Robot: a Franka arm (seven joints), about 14 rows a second.
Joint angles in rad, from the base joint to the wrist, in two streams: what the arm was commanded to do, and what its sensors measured. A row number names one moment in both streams.
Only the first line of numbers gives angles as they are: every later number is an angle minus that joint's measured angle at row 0.
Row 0, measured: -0.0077 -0.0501 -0.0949 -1.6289 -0.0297 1.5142 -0.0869
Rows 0 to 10, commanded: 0.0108 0.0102 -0.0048 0.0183 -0.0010 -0.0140 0.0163; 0.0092 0.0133 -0.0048 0.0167 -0.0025 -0.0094 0.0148; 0.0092 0.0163 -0.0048 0.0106 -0.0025 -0.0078 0.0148; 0.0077 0.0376 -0.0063 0.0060 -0.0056 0.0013 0.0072; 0.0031 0.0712 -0.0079 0.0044 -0.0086 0.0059 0.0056; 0.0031 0.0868 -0.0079 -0.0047 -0.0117 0.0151 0.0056; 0.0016 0.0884 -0.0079 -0.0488 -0.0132 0.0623 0.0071; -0.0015 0.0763 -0.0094 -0.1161 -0.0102 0.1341 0.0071; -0.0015 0.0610 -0.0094 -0.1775 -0.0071 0.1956 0.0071; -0.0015 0.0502 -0.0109 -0.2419 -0.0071 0.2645 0.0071; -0.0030 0.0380 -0.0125 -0.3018 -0.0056 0.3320 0.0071
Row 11, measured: -0.0018 0.0953 -0.0093 -0.1731 -0.0002 0.2282 0.0001
